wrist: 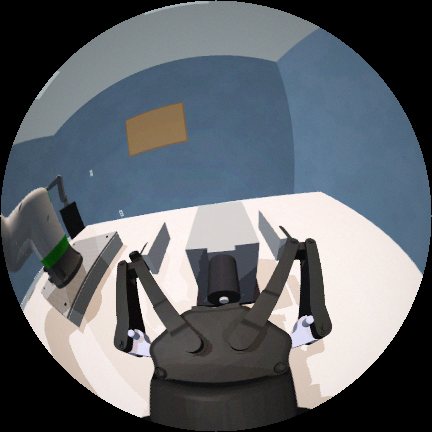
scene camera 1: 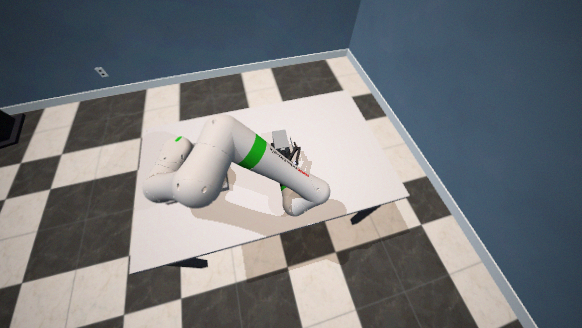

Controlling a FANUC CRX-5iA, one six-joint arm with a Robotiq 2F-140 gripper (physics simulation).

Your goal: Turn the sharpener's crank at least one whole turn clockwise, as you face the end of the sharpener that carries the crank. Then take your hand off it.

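The sharpener stands on the white table, with a light grey top and a dark near end. In the wrist view a black cylindrical crank grip with a small silver tip shows at that end, pointing toward the gripper's palm. The crank's arm cannot be made out. My gripper is open and empty. In the wrist view its two pads stand wide apart, one to each side of the sharpener's body, with visible gaps. In scene camera 1 the arm hides part of the gripper and the sharpener's near end.
The white table carries the robot's base plate at the left in the wrist view. The robot's forearm crosses above the table in front of the sharpener. Blue walls stand behind and to the right.
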